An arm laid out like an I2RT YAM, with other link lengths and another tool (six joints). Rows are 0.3 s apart.
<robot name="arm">
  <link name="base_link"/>
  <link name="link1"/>
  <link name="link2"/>
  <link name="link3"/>
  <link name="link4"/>
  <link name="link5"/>
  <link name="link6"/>
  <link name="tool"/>
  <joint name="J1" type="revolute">
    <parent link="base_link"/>
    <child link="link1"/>
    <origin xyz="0 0 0.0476"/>
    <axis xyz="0 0 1"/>
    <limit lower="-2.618" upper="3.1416"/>
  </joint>
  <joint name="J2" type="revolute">
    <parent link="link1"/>
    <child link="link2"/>
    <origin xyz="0.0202 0.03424 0.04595" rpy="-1.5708 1.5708 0"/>
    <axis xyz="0 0 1"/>
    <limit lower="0" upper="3.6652"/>
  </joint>
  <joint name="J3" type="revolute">
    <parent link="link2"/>
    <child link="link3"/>
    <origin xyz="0 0.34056 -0.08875" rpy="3.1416 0 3.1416"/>
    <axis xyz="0 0 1"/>
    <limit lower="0" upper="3.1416"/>
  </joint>
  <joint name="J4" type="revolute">
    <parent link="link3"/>
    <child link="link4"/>
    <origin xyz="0.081 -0.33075 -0.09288" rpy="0 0 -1.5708"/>
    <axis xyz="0 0 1"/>
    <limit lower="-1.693" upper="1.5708"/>
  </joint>
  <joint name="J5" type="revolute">
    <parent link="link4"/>
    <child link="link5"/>
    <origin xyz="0.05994 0.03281 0.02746" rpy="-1.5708 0 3.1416"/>
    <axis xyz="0 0 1"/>
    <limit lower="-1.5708" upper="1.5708"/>
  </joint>
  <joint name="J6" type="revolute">
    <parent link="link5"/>
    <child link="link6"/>
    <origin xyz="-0.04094 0 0.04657" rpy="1.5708 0 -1.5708"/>
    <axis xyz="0 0 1"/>
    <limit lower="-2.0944" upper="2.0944"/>
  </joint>
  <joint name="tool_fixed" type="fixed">
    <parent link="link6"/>
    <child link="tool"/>
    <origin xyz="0.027 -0.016 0.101" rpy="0 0.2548 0.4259"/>
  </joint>
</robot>
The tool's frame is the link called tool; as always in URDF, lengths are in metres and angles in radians.
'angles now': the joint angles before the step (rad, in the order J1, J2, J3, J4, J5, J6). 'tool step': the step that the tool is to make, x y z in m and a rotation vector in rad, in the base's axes. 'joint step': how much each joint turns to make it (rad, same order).
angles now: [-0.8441 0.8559 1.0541 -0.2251 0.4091 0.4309]
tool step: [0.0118 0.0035 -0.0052 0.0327 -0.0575 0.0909]
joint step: [-0.0001 -0.0067 -0.0056 -0.0108 -0.0930 0.0661]
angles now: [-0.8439 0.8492 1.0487 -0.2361 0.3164 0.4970]
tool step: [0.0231 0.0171 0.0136 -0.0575 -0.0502 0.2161]
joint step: [0.0005 -0.0326 -0.0119 0.0560 -0.2155 -0.0004]
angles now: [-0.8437 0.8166 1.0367 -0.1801 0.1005 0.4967]
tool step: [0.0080 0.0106 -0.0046 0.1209 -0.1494 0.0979]
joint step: [-0.0002 -0.0150 0.0024 -0.0192 -0.0908 0.1959]
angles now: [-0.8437 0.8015 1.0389 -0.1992 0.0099 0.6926]
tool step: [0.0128 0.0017 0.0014 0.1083 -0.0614 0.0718]
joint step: [-0.0002 0.0338 0.0494 -0.0528 -0.0698 0.1192]
